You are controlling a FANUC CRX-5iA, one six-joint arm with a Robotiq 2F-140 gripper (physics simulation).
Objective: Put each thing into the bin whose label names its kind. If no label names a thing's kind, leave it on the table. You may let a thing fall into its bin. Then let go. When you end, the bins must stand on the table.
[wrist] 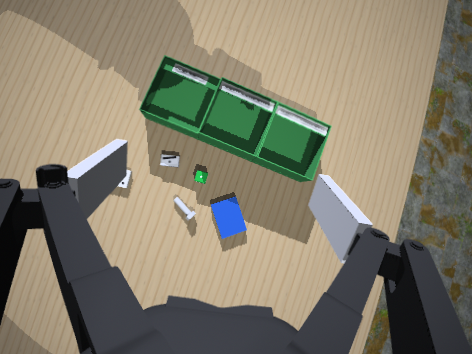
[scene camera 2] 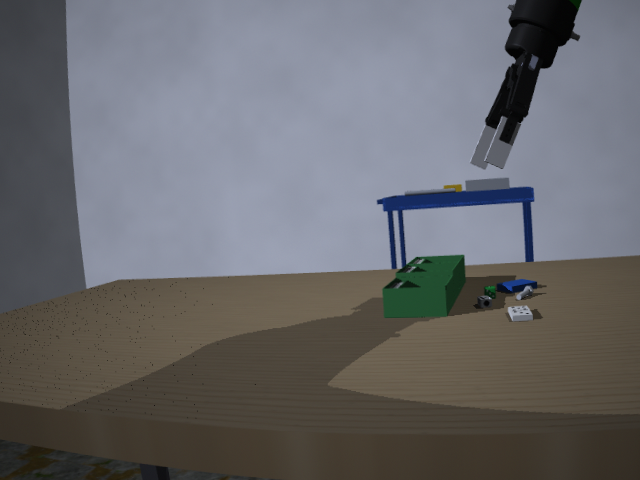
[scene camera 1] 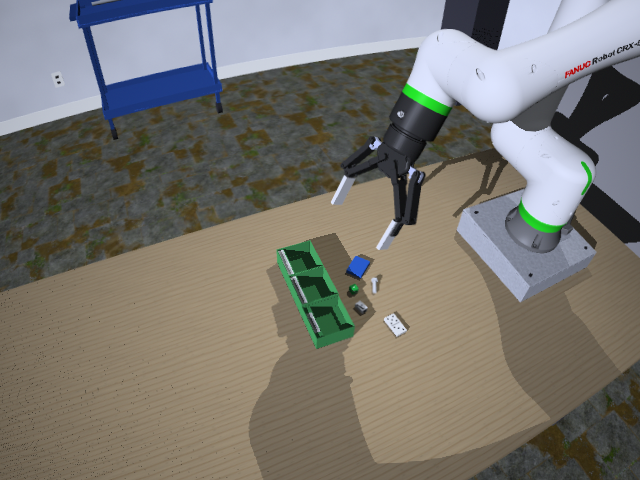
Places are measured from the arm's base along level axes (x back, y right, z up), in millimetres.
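Pixels of known places: gripper, between the fingertips: (wrist: 223, 174) (scene camera 2: 484, 165) (scene camera 1: 358, 225); arm's base, origin of its link: (scene camera 1: 531, 230).
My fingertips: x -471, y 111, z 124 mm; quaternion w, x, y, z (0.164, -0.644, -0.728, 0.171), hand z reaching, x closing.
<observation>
Ahead of a thing's pixels: the offset from my fingertips to its middle. "spot": to the spot under its first point. Level surfaces: height alone.
A green three-compartment bin row @[spot: dz -168, dx -110, dy -118 mm] (scene camera 1: 334, 337) (scene camera 2: 416, 303) (wrist: 287, 169) stands on the table; its white label strips are unreadable. Beside it lie a blue block @[dz -186, dx +40, dy +35 mm] (scene camera 1: 358, 266) (scene camera 2: 518, 285) (wrist: 228, 217), a small green die @[dz -183, dx -5, dy -19 mm] (scene camera 1: 353, 288) (scene camera 2: 490, 291) (wrist: 201, 176), a pale bolt @[dz -186, dx +45, dy -31 mm] (scene camera 1: 374, 285) (scene camera 2: 524, 292) (wrist: 184, 207), a small grey metal piece, perhaps a sharpener @[dz -185, dx -14, dy -68 mm] (scene camera 1: 360, 307) (scene camera 2: 484, 301) (wrist: 170, 161), and a white domino with dark dots @[dz -187, dx +28, dy -142 mm] (scene camera 1: 395, 324) (scene camera 2: 520, 313) (wrist: 125, 179), partly hidden by a finger in the wrist view. My gripper (scene camera 1: 360, 219) (scene camera 2: 488, 164) (wrist: 223, 174) is open and empty, tilted, high above the table.
The robot's grey base block (scene camera 1: 483, 222) stands on the table @[dz -191 mm] (scene camera 1: 155, 361) (scene camera 2: 258, 361) at the right in scene camera 1. A blue cart (scene camera 1: 160, 90) (scene camera 2: 460, 197) stands beyond the table edge, with a yellow thing and a grey box on top.
</observation>
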